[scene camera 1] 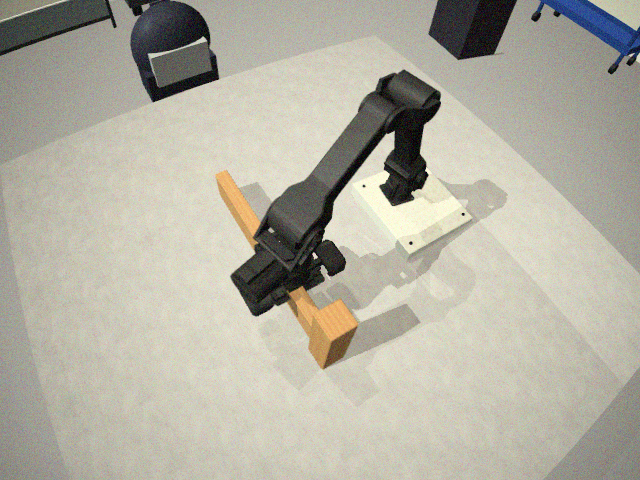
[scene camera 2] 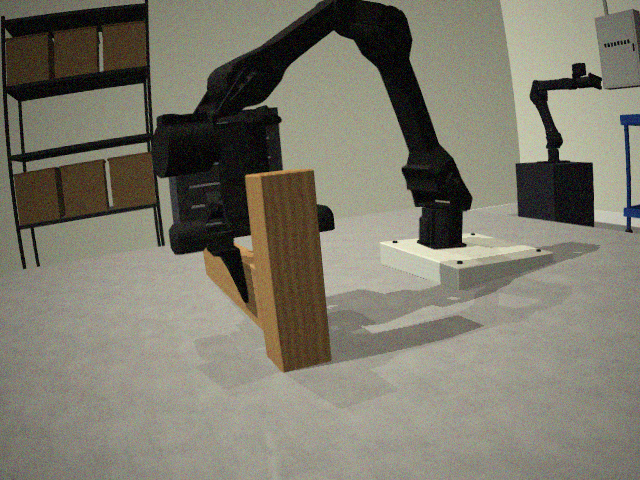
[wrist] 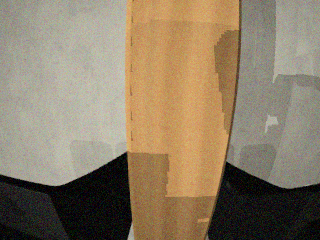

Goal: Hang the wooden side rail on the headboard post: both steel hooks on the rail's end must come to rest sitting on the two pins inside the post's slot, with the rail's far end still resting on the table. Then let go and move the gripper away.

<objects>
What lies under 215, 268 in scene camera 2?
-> A wooden side rail.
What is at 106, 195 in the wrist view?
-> My gripper.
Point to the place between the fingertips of my gripper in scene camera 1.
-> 292, 295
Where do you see a wooden headboard post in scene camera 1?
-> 333, 326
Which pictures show my gripper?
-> Scene camera 1, scene camera 2 and the wrist view: all of them.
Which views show the wooden side rail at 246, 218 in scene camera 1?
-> Scene camera 1, scene camera 2 and the wrist view: all of them.
</objects>
